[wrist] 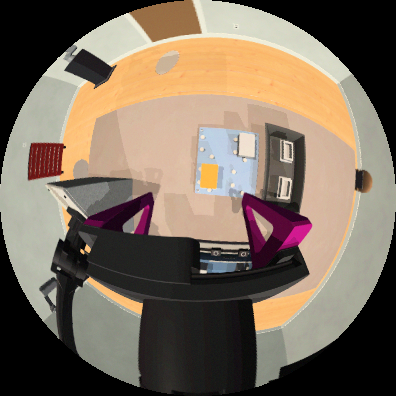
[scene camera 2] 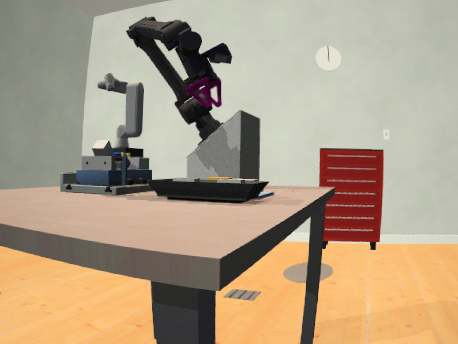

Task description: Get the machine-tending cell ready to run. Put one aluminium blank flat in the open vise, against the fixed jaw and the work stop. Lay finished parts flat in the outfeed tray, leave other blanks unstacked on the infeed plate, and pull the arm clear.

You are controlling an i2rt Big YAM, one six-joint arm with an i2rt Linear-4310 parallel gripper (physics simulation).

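Places are measured from the arm's base along level axes (x back, y right, z up), in metres.
Pixels of known places: gripper, fingertip midpoint: (wrist: pixel 197 196) (scene camera 2: pixel 214 106); arm's base at its link origin: (wrist: pixel 84 220) (scene camera 2: pixel 216 137).
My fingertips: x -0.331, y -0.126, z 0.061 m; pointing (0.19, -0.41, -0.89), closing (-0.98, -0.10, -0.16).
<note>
Ahead of a thing's pixels: the offset from my fingertips to its middle. "pt": to the spot under its first point. Level surfaces: height alone.
My gripper (scene camera 2: pixel 213 102) (wrist: pixel 197 196) is open and empty, high above the table, on the infeed plate's side of the vise. A light grey blank @(dx -0.167, dy +0.252, dz -0.130 m) (scene camera 2: pixel 102 147) sits tilted on top of the vise @(dx -0.091, dy +0.267, dz -0.185 m) (scene camera 2: pixel 97 163). In the wrist view the vise (wrist: pixel 225 265) is mostly hidden behind my gripper body. The light blue infeed plate @(dx -0.040, dy -0.065, dz -0.231 m) (wrist: pixel 220 145) bears a pale grey blank @(dx -0.081, dy -0.112, dz -0.209 m) (wrist: pixel 246 144) at its far right corner and an orange block @(dx +0.005, dy -0.018, dz -0.209 m) (wrist: pixel 209 176) at its near left, apart from each other. The black outfeed tray (scene camera 2: pixel 210 192) (wrist: pixel 300 170) holds two finished parts @(pt dx -0.205, dy -0.122, dz -0.202 m) (wrist: pixel 286 151) @(pt dx -0.210, dy -0.017, dz -0.202 m) (wrist: pixel 284 188), lying flat and apart.
The grey wedge-shaped arm base (scene camera 2: pixel 249 147) (wrist: pixel 112 200) stands behind the tray in the scene view. A grey robot arm (scene camera 2: pixel 134 110) stands behind the vise. A red drawer cabinet (scene camera 2: pixel 351 195) (wrist: pixel 46 161) stands beyond the table @(dz -0.235 m) (scene camera 2: pixel 125 220). Small pegs rise from the infeed plate.
</note>
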